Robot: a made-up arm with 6 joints.
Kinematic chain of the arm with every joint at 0, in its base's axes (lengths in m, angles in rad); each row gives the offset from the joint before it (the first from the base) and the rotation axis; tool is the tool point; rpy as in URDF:
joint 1: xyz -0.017 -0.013 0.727 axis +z
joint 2: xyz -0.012 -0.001 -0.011 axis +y
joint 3: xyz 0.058 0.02 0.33 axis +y
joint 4: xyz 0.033 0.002 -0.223 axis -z
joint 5: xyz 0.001 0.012 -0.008 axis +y
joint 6: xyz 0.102 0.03 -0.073 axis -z
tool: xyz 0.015 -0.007 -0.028 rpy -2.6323 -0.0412 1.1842
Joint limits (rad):
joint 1: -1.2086..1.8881
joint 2: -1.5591..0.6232
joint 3: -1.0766..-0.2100
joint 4: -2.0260..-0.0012
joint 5: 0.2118..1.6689
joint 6: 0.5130..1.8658
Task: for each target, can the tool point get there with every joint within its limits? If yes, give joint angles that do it. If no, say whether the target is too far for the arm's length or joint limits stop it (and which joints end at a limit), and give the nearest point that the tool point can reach.
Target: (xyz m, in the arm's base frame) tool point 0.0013 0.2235 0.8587
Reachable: yes | joints 1.1360 -0.4403 -0.5317 -1.1360 0.4358 0.7797
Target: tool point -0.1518 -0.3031 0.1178
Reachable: no: joint limits stop it (at a limit: joint 1, joint 2, joint 4, joint 6) | nearest point 0.0243 -0.2388 0.5782 | short by 0.497 m
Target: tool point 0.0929 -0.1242 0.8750
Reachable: yes | joints -0.6785 -0.7639 -0.4824 -1.4226 1.1265 0.6558
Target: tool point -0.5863 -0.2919 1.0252
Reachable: no: joint limits stop it (at a limit: joint 2, joint 3, joint 4, joint 5, joint 6) | nearest point -0.2695 -0.1367 1.1459 | short by 0.373 m
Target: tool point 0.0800 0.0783 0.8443
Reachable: yes | joints 1.4067 -0.6923 -0.2939 -1.7234 1.5582 1.6206
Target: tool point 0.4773 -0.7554 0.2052
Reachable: no: too far | nearest point 0.2413 -0.4009 0.6485 | short by 0.615 m
